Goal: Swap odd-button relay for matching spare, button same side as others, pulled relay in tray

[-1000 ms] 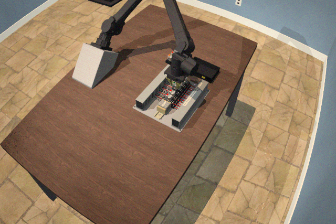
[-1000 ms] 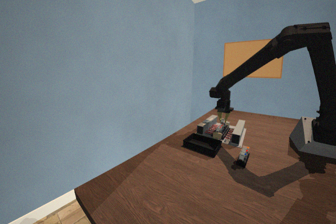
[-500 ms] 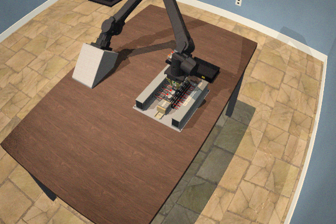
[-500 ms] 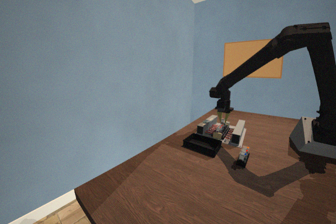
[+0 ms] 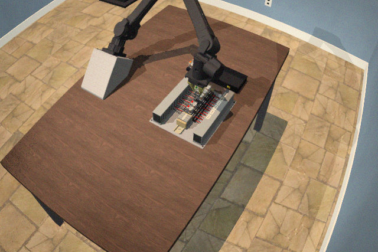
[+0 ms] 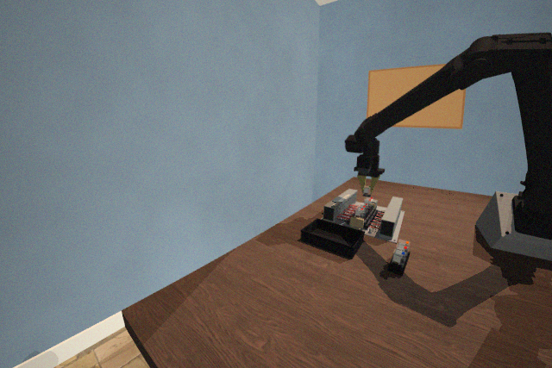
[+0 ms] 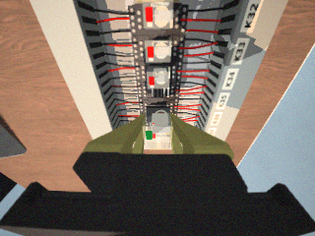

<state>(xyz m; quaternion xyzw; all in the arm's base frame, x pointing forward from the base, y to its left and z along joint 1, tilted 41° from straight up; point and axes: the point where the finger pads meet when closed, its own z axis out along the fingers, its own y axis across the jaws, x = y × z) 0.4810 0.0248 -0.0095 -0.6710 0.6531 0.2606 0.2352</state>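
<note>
The black tray lies 3 cm ahead of my hand, 25 cm to the left of it and 9 cm below it.
</note>
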